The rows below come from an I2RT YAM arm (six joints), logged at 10 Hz.
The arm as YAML. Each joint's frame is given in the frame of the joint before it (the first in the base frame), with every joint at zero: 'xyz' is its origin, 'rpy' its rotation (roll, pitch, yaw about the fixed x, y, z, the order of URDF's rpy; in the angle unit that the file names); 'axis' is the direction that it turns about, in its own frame. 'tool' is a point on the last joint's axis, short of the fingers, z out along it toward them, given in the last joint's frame.
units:
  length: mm
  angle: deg
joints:
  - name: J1
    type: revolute
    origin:
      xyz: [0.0, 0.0, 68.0]
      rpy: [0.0, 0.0, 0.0]
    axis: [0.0, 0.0, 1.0]
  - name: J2
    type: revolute
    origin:
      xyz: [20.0, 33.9, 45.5]
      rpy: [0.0, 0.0, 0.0]
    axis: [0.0, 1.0, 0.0]
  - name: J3
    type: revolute
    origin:
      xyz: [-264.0, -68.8, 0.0]
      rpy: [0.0, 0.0, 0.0]
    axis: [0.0, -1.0, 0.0]
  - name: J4
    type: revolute
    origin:
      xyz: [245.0, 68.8, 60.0]
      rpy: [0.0, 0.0, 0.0]
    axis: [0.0, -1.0, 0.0]
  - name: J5
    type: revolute
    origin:
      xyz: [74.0, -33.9, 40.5]
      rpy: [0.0, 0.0, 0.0]
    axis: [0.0, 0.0, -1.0]
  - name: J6
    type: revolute
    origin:
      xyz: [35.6, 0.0, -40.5]
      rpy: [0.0, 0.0, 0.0]
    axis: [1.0, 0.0, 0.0]
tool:
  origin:
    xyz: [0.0, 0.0, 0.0]
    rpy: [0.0, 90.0, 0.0]
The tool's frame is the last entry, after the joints.
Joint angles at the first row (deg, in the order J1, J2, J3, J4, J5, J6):
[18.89 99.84 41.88 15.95 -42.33 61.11]
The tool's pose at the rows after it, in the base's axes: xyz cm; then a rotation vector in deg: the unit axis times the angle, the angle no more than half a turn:
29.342 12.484 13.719 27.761 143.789 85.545
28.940 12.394 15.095 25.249 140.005 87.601
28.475 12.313 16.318 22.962 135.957 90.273
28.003 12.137 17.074 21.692 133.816 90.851
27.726 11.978 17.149 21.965 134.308 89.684
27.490 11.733 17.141 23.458 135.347 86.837
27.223 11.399 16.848 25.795 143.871 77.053
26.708 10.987 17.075 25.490 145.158 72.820
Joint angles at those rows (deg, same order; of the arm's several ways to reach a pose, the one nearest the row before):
[18.74 98.20 41.25 16.56 -42.34 60.89]
[18.78 95.11 40.00 19.10 -42.74 61.78]
[18.86 92.35 38.49 22.74 -43.42 63.36]
[18.84 90.12 37.39 23.92 -43.30 63.68]
[18.78 89.16 37.08 22.39 -42.70 62.95]
[18.64 88.17 37.03 19.55 -40.89 61.85]
[18.55 87.57 40.22 4.81 -37.11 55.66]
[18.32 85.82 40.15 0.86 -34.91 53.15]

